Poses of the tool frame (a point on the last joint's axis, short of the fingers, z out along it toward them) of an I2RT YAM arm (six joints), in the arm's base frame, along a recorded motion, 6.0 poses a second.
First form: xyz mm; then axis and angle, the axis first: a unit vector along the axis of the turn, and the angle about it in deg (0 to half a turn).
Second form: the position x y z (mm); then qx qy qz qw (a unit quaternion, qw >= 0). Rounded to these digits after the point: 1 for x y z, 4 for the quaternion.
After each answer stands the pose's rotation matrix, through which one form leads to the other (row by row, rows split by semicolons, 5 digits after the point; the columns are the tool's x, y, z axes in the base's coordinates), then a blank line. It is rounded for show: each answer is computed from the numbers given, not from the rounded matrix.
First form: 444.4 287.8 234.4 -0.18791 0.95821 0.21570 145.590
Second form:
444.4 287.8 234.4 -0.1795 0.9153 0.2060 0.2958
-0.76057 -0.45050 0.46752; -0.20671 0.85065 0.48339; -0.61547 0.27101 -0.74010

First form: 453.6 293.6 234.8 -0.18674 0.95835 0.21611 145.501
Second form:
453.6 293.6 234.8 -0.1783 0.9152 0.2064 0.2965
-0.76053 -0.44885 0.46918; -0.20405 0.85120 0.48356; -0.61641 0.27202 -0.73894

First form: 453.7 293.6 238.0 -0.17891 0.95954 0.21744 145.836
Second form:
453.7 293.6 238.0 -0.1710 0.9172 0.2078 0.2937
-0.76894 -0.43582 0.46775; -0.19161 0.85511 0.48175; -0.60993 0.28081 -0.74103

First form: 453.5 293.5 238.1 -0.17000 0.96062 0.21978 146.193
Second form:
453.5 293.5 238.1 -0.1627 0.9191 0.2103 0.2908
-0.77800 -0.42129 0.46608; -0.17672 0.85865 0.48114; -0.60290 0.29197 -0.74248

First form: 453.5 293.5 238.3 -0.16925 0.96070 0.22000 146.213
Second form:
453.5 293.5 238.3 -0.1619 0.9192 0.2105 0.2906
-0.77866 -0.42008 0.46607; -0.17539 0.85892 0.48114; -0.60244 0.29289 -0.74248

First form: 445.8 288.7 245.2 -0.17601 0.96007 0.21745 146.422
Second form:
445.8 288.7 245.2 -0.1685 0.9191 0.2082 0.2888
-0.77634 -0.43003 0.46083; -0.18950 0.85653 0.48005; -0.60115 0.28535 -0.74645

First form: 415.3 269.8 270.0 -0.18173 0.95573 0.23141 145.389
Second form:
415.3 269.8 270.0 -0.1735 0.9125 0.2209 0.2975
-0.76282 -0.44807 0.46619; -0.18519 0.84217 0.50642; -0.61952 0.29997 -0.72540

